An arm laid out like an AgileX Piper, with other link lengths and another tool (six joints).
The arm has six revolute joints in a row. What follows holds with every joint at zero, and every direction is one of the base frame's. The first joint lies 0.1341 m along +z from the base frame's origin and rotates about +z. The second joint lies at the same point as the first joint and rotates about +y. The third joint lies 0.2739 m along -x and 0.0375 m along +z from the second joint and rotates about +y. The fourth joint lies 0.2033 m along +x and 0.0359 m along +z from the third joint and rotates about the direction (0.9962, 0, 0.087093). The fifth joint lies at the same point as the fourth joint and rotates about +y. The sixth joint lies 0.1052 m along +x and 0.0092 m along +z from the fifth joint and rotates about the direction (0.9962, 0, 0.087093). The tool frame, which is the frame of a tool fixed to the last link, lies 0.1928 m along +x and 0.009 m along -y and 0.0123 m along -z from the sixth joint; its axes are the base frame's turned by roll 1.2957, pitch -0.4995 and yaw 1.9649 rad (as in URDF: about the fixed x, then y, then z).
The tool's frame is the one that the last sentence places.
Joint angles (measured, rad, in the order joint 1, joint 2, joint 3, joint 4, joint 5, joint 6), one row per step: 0.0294, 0.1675, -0.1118, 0.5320, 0.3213, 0.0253; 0.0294, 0.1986, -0.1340, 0.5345, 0.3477, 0.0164; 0.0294, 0.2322, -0.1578, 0.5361, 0.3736, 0.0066; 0.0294, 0.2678, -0.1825, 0.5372, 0.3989, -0.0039; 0.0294, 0.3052, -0.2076, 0.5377, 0.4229, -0.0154; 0.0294, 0.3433, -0.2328, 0.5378, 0.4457, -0.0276; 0.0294, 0.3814, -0.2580, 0.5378, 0.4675, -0.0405; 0.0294, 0.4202, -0.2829, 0.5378, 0.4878, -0.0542; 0.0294, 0.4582, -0.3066, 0.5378, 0.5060, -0.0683; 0.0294, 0.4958, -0.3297, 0.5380, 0.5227, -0.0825; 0.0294, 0.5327, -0.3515, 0.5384, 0.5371, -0.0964; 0.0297, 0.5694, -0.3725, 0.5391, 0.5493, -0.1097; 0.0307, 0.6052, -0.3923, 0.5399, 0.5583, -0.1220; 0.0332, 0.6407, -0.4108, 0.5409, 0.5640, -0.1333; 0.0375, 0.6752, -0.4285, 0.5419, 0.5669, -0.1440; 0.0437, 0.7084, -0.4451, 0.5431, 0.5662, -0.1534; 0.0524, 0.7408, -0.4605, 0.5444, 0.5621, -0.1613; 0.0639, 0.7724, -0.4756, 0.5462, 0.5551, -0.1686
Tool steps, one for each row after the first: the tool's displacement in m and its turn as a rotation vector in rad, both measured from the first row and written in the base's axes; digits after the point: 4 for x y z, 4 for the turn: -0.0012, 0.0036, -0.0023, -0.0072, 0.0299, 0.0158; -0.0023, 0.0070, -0.0042, -0.0160, 0.0600, 0.0318; -0.0033, 0.0102, -0.0060, -0.0256, 0.0904, 0.0480; -0.0040, 0.0131, -0.0077, -0.0365, 0.1207, 0.0642; -0.0044, 0.0158, -0.0092, -0.0481, 0.1503, 0.0803; -0.0047, 0.0182, -0.0106, -0.0601, 0.1788, 0.0965; -0.0047, 0.0204, -0.0119, -0.0725, 0.2066, 0.1125; -0.0045, 0.0223, -0.0133, -0.0850, 0.2329, 0.1280; -0.0040, 0.0241, -0.0145, -0.0970, 0.2579, 0.1430; -0.0032, 0.0255, -0.0157, -0.1082, 0.2816, 0.1571; -0.0020, 0.0268, -0.0169, -0.1184, 0.3040, 0.1704; -0.0004, 0.0280, -0.0179, -0.1275, 0.3242, 0.1824; 0.0016, 0.0291, -0.0189, -0.1357, 0.3427, 0.1940; 0.0039, 0.0303, -0.0197, -0.1438, 0.3588, 0.2056; 0.0067, 0.0317, -0.0201, -0.1509, 0.3718, 0.2166; 0.0099, 0.0333, -0.0205, -0.1574, 0.3826, 0.2275; 0.0135, 0.0354, -0.0204, -0.1636, 0.3905, 0.2391
